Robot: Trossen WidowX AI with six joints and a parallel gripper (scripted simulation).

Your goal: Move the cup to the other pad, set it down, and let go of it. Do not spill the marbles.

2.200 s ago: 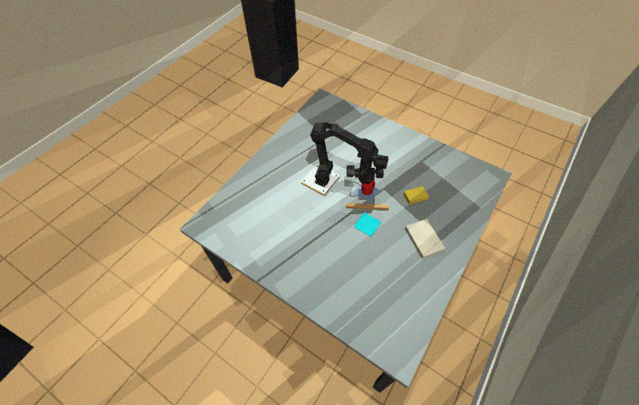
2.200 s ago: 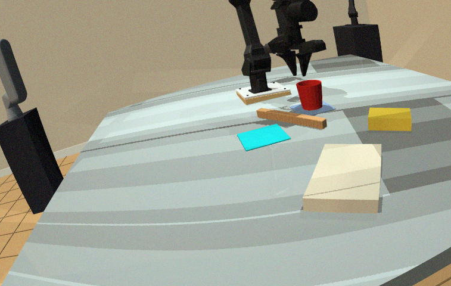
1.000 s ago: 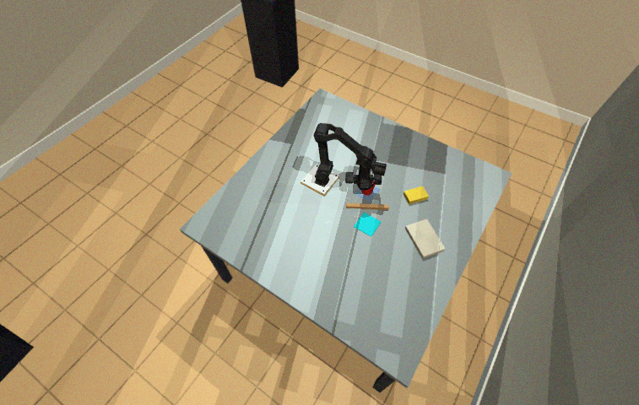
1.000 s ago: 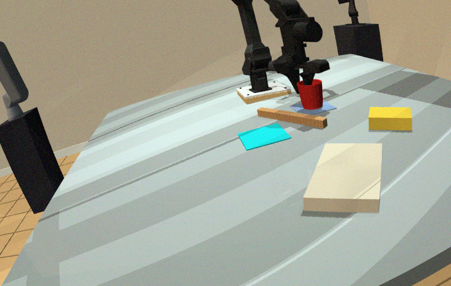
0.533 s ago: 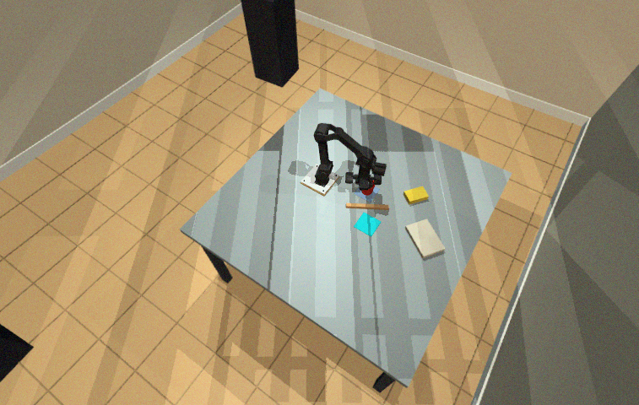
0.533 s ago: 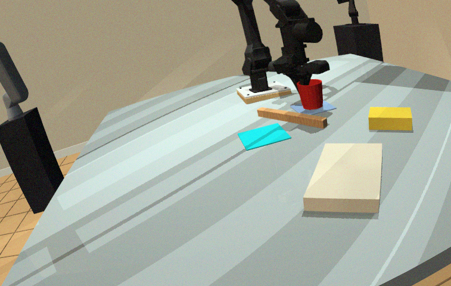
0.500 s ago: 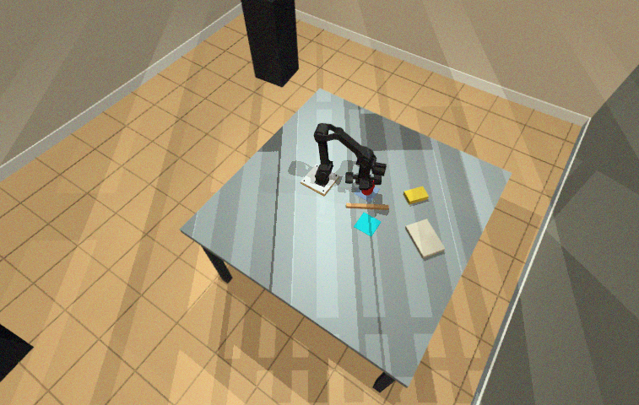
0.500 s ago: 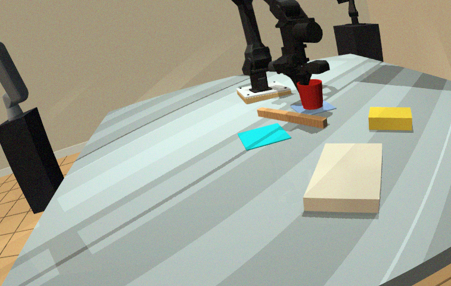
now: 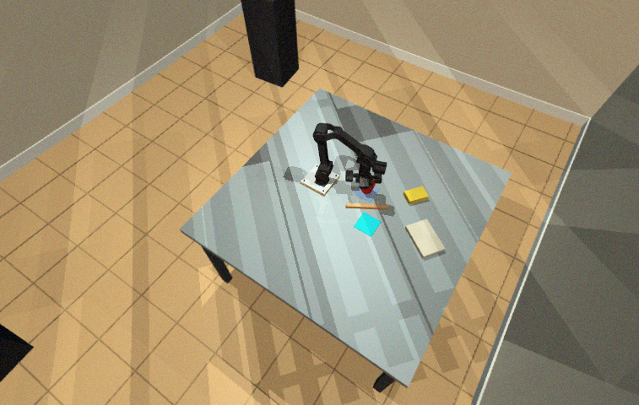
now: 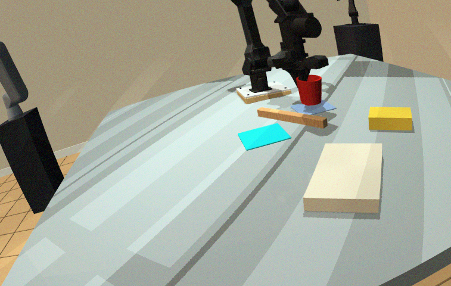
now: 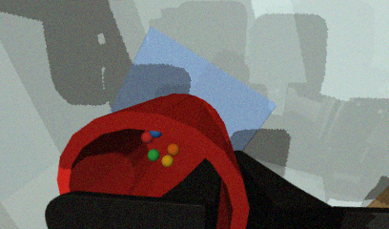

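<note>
Now: gripper tip 17 cm to the left of the cyan pad, 12 cm short of it and 6 cm above it. From my gripper tip the other things lie so: red cup: 3 cm ahead, 1 cm to the left; then wooden bar: 8 cm to the right, 7 cm ahead, 5 cm below; then pale blue pad: 6 cm below, 3 cm ahead, 1 cm to the left.
</note>
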